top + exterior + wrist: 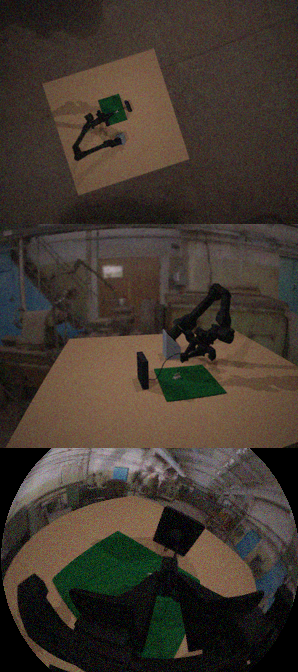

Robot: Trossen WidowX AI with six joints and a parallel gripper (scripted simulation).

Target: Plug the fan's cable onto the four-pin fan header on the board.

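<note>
My gripper tip is 4 cm short of the green board, 1 cm to the right of it and 11 cm above it. Round my gripper tip: black fan (5 cm ahead, 17 cm to the right, 4 cm below); white fan header (2 cm ahead, 3 cm to the right, 10 cm below); dark plug (1 cm below).
</note>
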